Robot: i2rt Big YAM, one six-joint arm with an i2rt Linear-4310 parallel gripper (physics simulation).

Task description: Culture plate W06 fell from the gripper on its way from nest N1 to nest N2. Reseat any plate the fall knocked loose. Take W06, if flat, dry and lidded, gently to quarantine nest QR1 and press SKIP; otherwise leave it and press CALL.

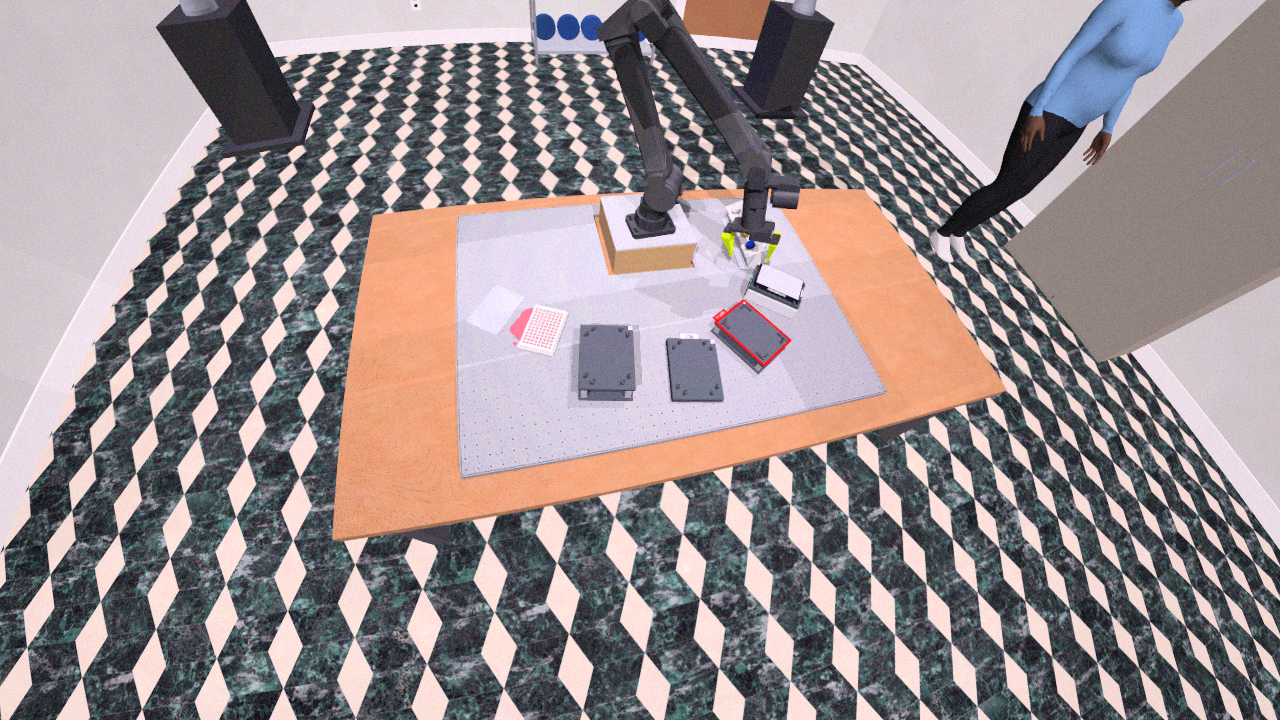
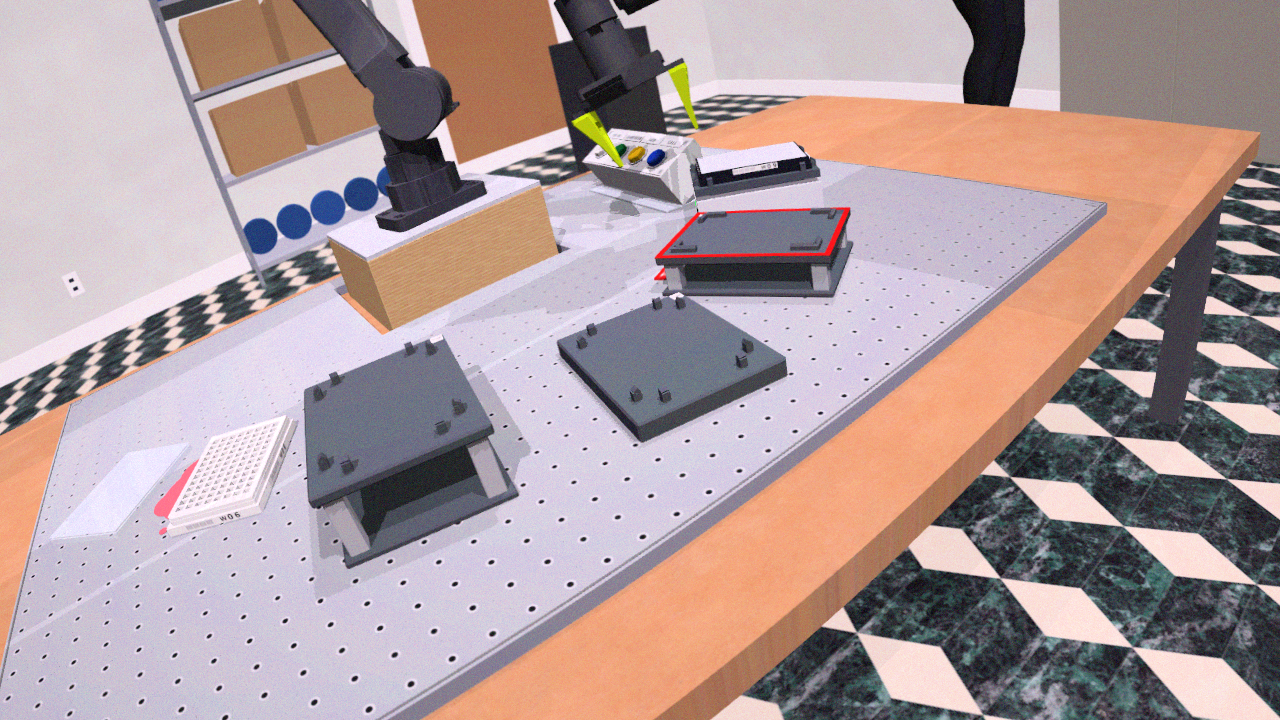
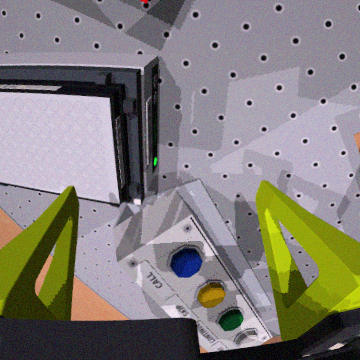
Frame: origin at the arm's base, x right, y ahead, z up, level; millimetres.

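Where they show: gripper, fingertip midpoint: [image 1: 749,259] [image 2: 659,147] [image 3: 169,191]; arm's base, origin of the base link: [image 1: 650,226] [image 2: 432,210].
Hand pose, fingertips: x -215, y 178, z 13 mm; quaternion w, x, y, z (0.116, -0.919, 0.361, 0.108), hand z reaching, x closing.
Observation:
Each offset is from my fingertips to the top centre of the thing. Level surfaces: height alone.
Plate W06 {dx +549, dy +35, dz -85 mm} [image 1: 543,328] [image 2: 234,474] lies flat and lidless on the perforated board, in a pink spill {dx +608, dy +15, dz -98 mm} [image 1: 519,325] [image 2: 176,494]. A clear lid {dx +651, dy -51, dz -92 mm} [image 1: 496,308] [image 2: 122,490] lies apart beside it. The red-edged raised nest {dx +54, dy +181, dz -53 mm} [image 1: 751,333] [image 2: 760,232] is empty. A black plate with a white top {dx -78, dy +64, dz -30 mm} [image 1: 780,282] [image 2: 751,161] [image 3: 55,145] sits on the back-right holder; I cannot tell whether it is fully seated. My gripper [image 1: 750,259] [image 2: 657,145] [image 3: 169,191] is open and empty above the button box, whose blue button {dx -61, dy -81, dz -25 mm} [image 2: 656,157] [image 3: 186,261] is beside the CALL label.
An empty raised nest {dx +432, dy +172, dz -31 mm} [image 1: 606,358] [image 2: 398,416] and an empty low nest {dx +232, dy +230, dz -74 mm} [image 1: 694,368] [image 2: 673,362] stand on the board {dz -99 mm} [image 1: 528,429] [image 2: 572,573]. The arm's base block [image 1: 653,257] [image 2: 456,259] is at the back. A person [image 1: 1100,71] stands beyond the table's right side.

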